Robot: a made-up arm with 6 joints.
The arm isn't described. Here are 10 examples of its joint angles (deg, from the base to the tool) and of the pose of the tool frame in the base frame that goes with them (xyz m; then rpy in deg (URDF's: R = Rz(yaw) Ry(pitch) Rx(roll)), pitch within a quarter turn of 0, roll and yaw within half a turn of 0).
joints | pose
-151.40 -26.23 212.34 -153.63 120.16 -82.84 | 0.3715 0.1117 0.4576 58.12 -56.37 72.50
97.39 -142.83 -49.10 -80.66 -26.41 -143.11 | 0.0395 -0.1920 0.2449 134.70 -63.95 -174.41
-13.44 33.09 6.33 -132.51 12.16 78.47 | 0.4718 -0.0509 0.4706 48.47 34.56 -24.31
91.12 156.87 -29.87 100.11 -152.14 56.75 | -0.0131 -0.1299 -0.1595 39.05 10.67 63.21
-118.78 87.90 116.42 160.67 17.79 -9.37 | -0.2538 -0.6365 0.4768 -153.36 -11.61 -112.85
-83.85 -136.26 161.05 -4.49 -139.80 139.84 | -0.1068 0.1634 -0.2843 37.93 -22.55 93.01
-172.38 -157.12 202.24 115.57 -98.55 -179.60 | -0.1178 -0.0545 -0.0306 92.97 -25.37 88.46
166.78 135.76 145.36 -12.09 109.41 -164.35 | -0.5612 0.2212 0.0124 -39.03 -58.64 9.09
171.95 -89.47 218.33 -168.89 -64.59 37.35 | 0.2561 -0.1244 0.0570 135.72 -11.78 -177.81
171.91 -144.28 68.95 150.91 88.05 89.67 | 0.4608 -0.1441 -0.2566 -54.28 -45.39 -51.87
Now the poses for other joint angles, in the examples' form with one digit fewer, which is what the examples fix.
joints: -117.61 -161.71 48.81 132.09 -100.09 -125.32
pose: 0.218 0.288 -0.326 -101.4 28.7 -174.0
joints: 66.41 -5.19 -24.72 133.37 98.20 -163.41
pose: 0.047 0.261 0.693 105.1 36.4 -176.9
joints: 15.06 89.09 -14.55 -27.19 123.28 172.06
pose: 0.338 0.009 0.027 -178.7 -21.0 -9.1
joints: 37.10 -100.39 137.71 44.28 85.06 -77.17
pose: -0.386 -0.372 -0.065 101.6 26.7 88.3
